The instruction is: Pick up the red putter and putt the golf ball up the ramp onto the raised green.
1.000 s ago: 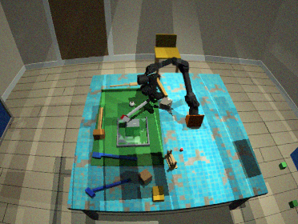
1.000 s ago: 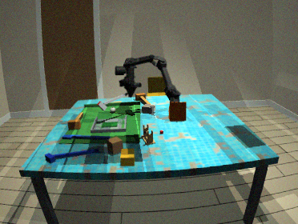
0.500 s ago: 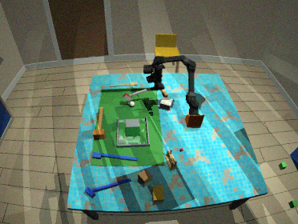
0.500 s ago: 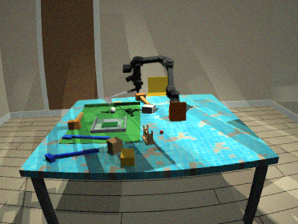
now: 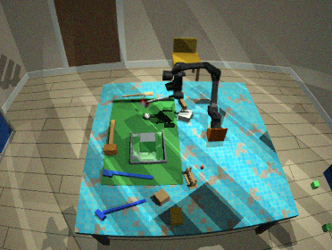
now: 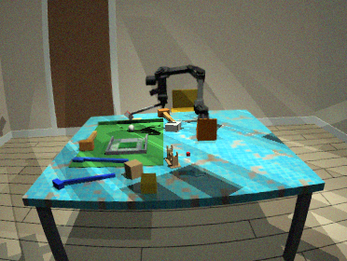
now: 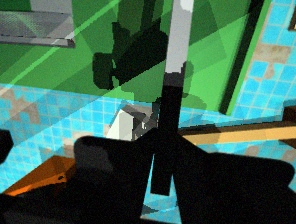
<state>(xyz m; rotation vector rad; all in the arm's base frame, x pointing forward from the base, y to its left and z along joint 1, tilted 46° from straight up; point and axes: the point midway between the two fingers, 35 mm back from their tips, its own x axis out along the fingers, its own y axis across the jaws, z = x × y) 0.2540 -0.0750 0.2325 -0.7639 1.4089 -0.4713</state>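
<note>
Right now the red putter is 120 mm ahead of my gripper tip and 20 mm to the left of it. From my gripper tip the other things lie so: green mat (250 mm to the left, 210 mm ahead, 130 mm below); small red cube (460 mm to the left, 180 mm behind, 120 mm below); white golf ball (200 mm ahead, 110 mm below, 80 mm to the left).
</note>
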